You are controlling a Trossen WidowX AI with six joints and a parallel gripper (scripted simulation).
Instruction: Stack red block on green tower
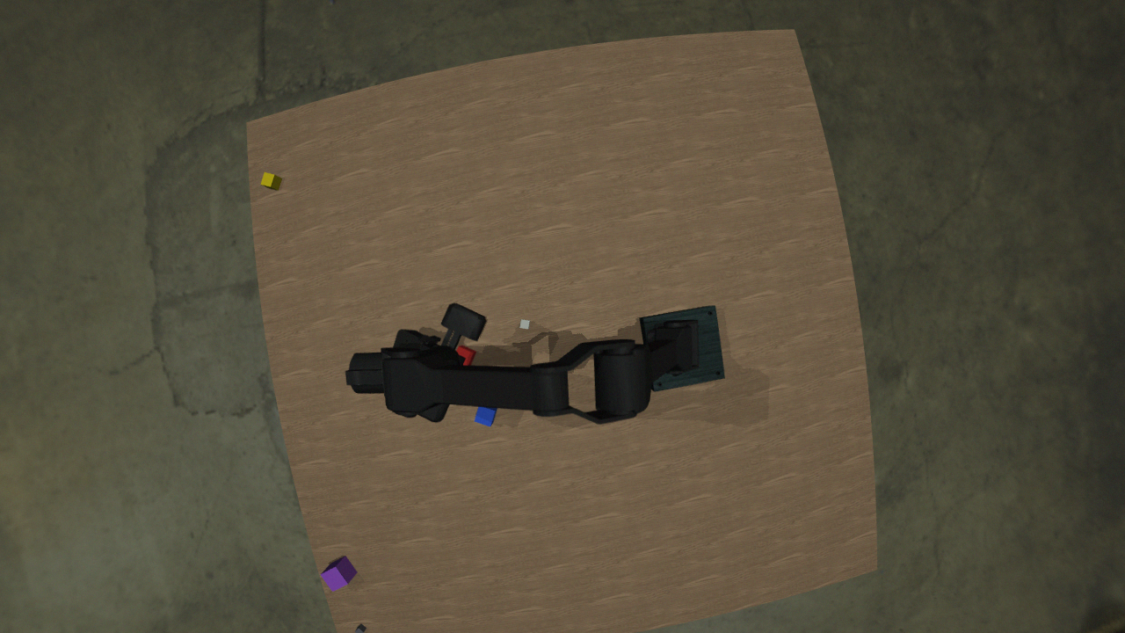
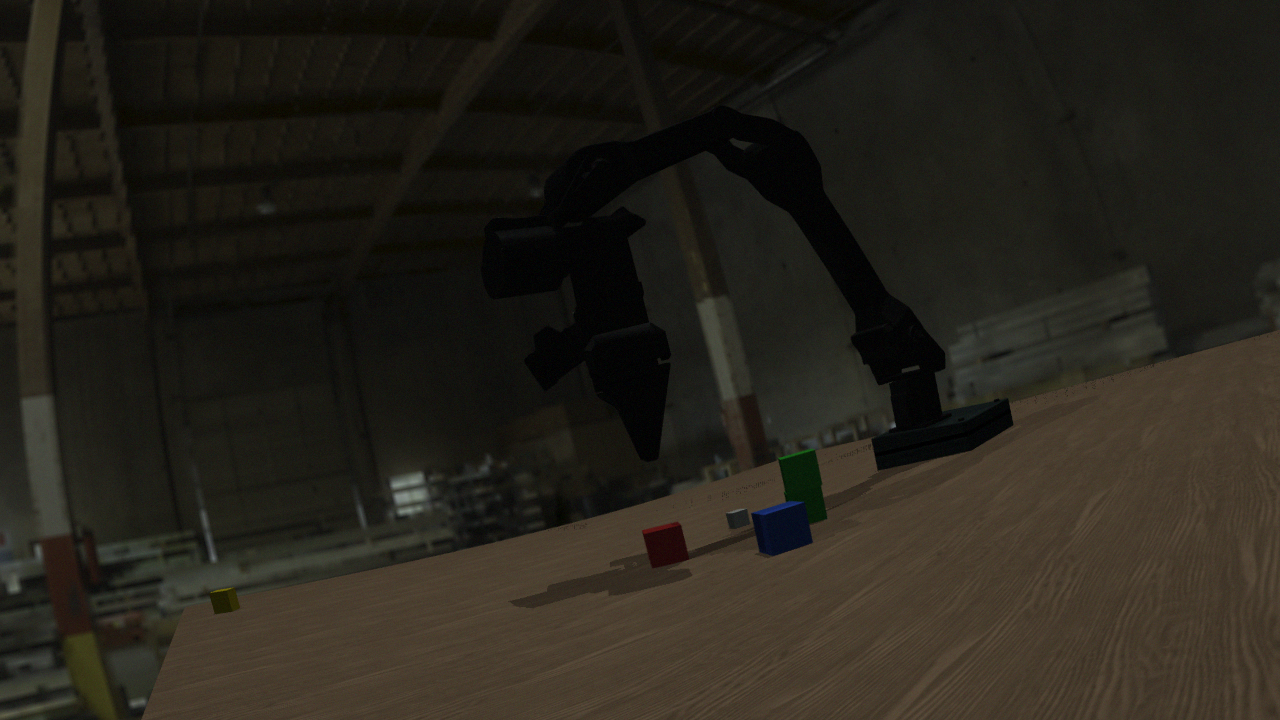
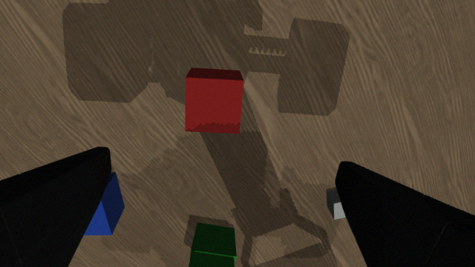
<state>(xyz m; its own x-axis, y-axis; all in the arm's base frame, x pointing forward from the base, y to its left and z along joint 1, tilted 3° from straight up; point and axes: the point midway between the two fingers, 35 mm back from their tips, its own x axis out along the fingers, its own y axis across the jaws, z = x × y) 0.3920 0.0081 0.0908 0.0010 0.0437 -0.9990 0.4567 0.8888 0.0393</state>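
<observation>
The red block is 80 mm below my gripper tip and 10 mm ahead of it. Also, from my gripper tip: small white block 110 mm behind, 80 mm below, 50 mm to the right; then purple block 480 mm to the left, 330 mm ahead, 70 mm below; then blue block 120 mm to the left, 80 mm below, 30 mm behind.
</observation>
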